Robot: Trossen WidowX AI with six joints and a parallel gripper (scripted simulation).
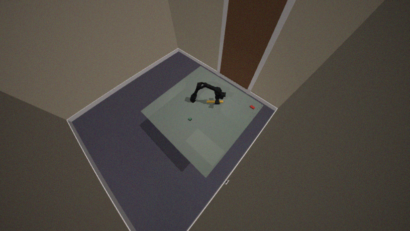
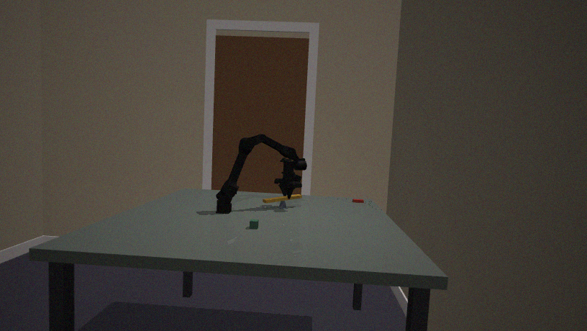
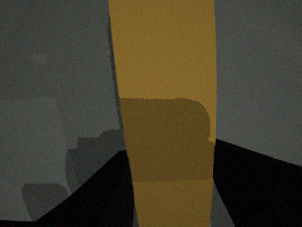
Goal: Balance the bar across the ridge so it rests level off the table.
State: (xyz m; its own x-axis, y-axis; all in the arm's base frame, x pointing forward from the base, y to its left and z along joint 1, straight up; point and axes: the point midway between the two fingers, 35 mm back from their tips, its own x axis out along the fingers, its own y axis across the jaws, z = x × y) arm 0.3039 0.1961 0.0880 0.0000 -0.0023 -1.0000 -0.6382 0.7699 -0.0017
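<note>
Now: the yellow bar 20 mm behind my gripper tip and 20 mm to the right of it. The rest, counted from my gripper tip: green cube (110 mm behind, 450 mm to the right, 40 mm below); then flat red block (440 mm ahead, 300 mm to the left, 50 mm below).
</note>
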